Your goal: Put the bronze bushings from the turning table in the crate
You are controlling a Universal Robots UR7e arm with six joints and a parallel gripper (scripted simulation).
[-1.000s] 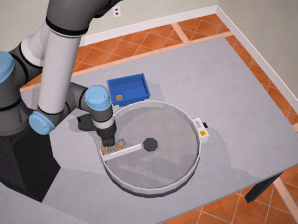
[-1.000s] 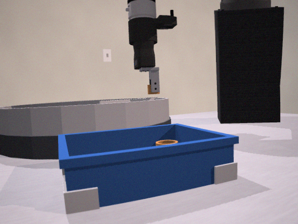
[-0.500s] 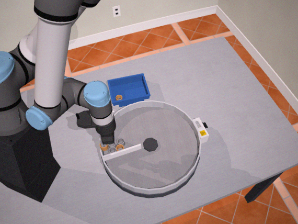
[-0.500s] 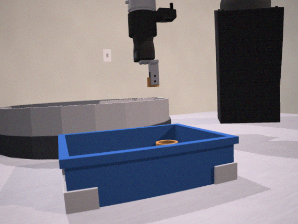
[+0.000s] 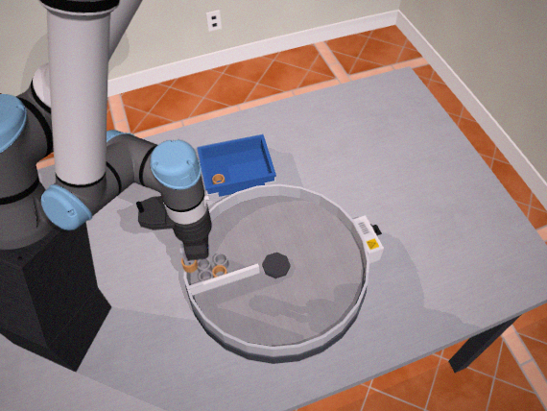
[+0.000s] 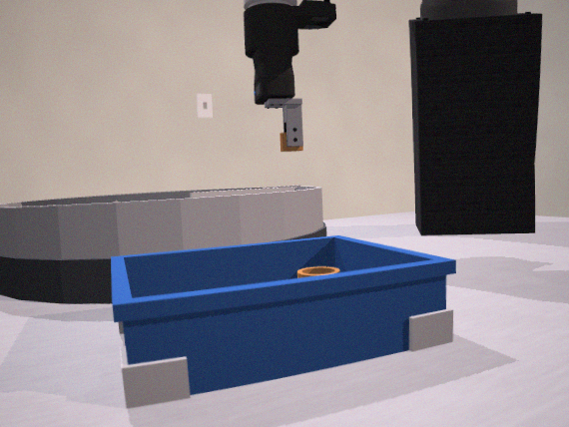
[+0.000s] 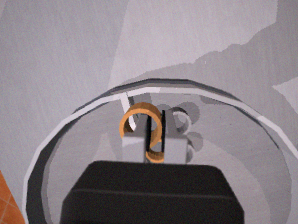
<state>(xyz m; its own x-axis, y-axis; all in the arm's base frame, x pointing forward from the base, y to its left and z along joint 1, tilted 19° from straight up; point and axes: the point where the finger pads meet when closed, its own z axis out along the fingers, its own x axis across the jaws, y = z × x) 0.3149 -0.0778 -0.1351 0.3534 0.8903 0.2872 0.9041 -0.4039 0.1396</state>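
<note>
Now: the blue crate 280 mm to the left of my hand, 230 mm ahead of it and 140 mm below it. From my hand the other things lie so: turning table 180 mm ahead, 110 mm below, 50 mm to the right.
</note>
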